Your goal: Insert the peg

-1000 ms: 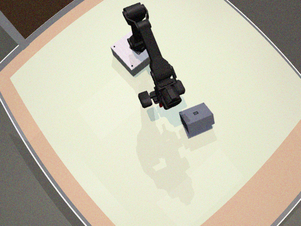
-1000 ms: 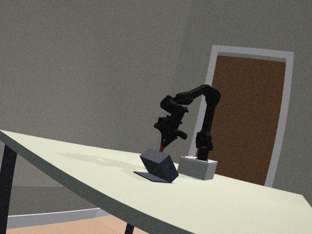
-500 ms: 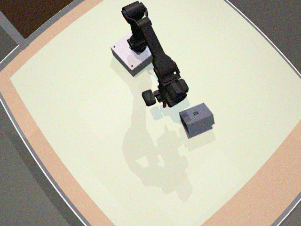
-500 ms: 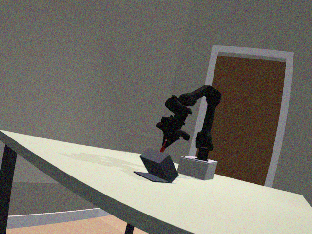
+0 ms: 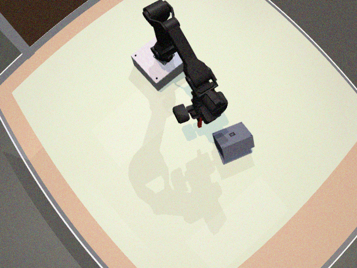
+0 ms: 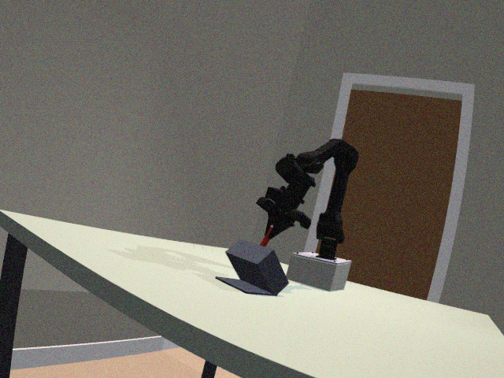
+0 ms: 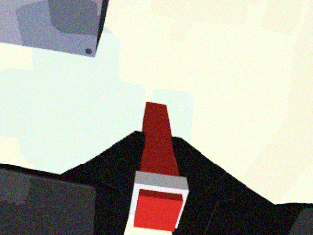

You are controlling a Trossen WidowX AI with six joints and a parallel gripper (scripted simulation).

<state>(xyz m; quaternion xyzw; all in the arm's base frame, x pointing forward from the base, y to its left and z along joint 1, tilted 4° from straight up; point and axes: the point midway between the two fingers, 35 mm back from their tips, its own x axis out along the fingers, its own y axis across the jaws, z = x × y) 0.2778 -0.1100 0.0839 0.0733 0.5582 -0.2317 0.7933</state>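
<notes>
Now: gripper tip 14 cm short of the grey sloped panel, 8 cm above it and 4 cm to the right of it. Also, from my gripper tip: flat foot plate: 15 cm ahead, 13 cm below, 4 cm to the left; red square peg: 2 cm above.
</notes>
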